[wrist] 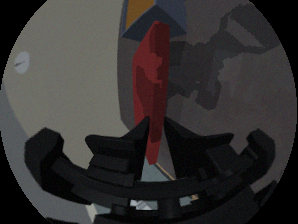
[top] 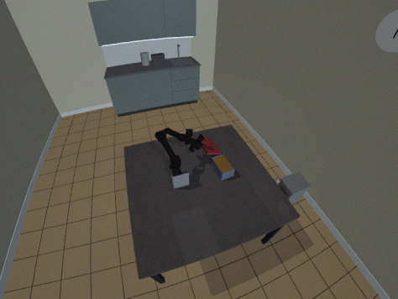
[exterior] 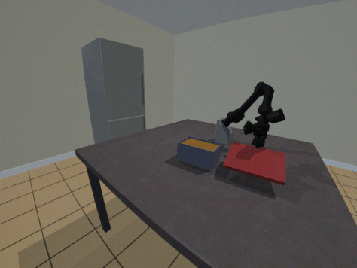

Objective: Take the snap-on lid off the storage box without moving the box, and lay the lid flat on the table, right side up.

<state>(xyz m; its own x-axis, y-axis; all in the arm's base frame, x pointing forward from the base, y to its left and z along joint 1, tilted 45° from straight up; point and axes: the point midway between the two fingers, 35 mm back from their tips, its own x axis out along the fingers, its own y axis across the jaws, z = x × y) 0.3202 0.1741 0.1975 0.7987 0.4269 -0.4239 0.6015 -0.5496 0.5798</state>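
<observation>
Now: gripper tip 7 cm short of the lid and 2 cm above it. The rest, counted from my gripper tip: blue-grey storage box: 8 cm ahead, 27 cm to the right, 6 cm below.
</observation>
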